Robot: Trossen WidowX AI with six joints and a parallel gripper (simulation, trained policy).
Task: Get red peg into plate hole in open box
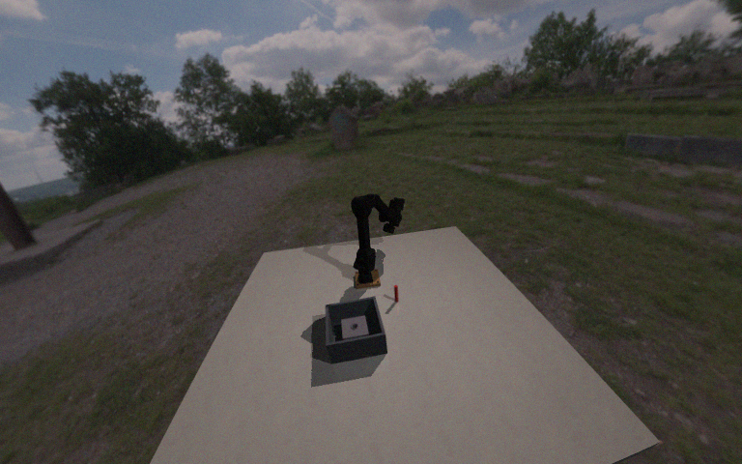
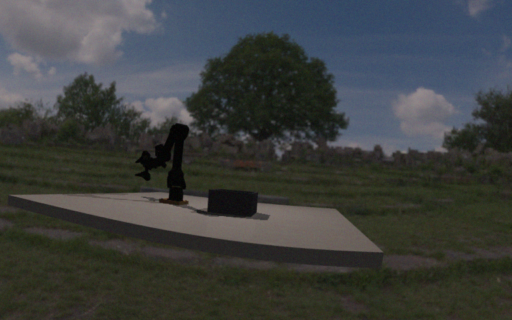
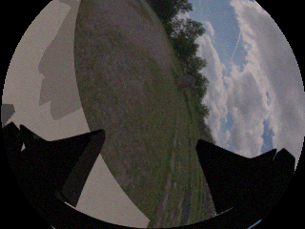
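Now: gripper tip 560 mm short of the red peg, 100 mm to the left of it and 120 mm above it. Also, from my gripper tip: grey plate 710 mm ahead, 290 mm to the right, 110 mm below; dark box 710 mm ahead, 290 mm to the right, 130 mm below.
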